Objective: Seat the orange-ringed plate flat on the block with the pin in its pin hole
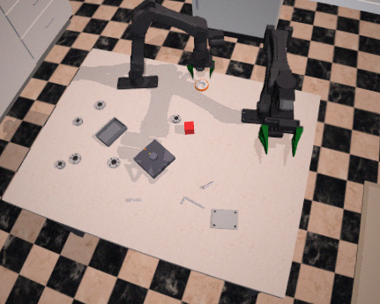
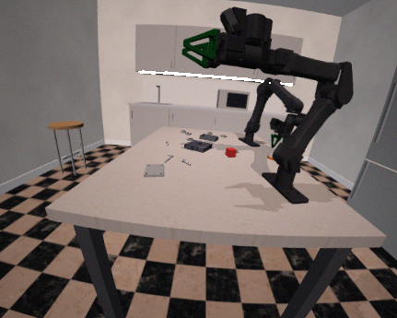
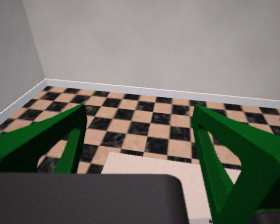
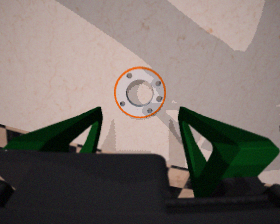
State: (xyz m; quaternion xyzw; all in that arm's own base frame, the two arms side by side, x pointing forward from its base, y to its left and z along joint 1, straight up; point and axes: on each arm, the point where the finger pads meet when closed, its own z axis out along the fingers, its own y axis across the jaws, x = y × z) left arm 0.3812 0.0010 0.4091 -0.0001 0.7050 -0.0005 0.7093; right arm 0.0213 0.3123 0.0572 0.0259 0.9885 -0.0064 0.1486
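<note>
Now: the red cube 26 cm ahead of my right hand, 4 cm to the left of it and 4 cm below it. The rest, counted from my right hand: grey tray: 39 cm ahead, 28 cm to the right, 5 cm below; then light grey plate: 58 cm ahead, 31 cm to the left, 5 cm below; then dark grey block: 43 cm ahead, 7 cm to the right, 4 cm below.
</note>
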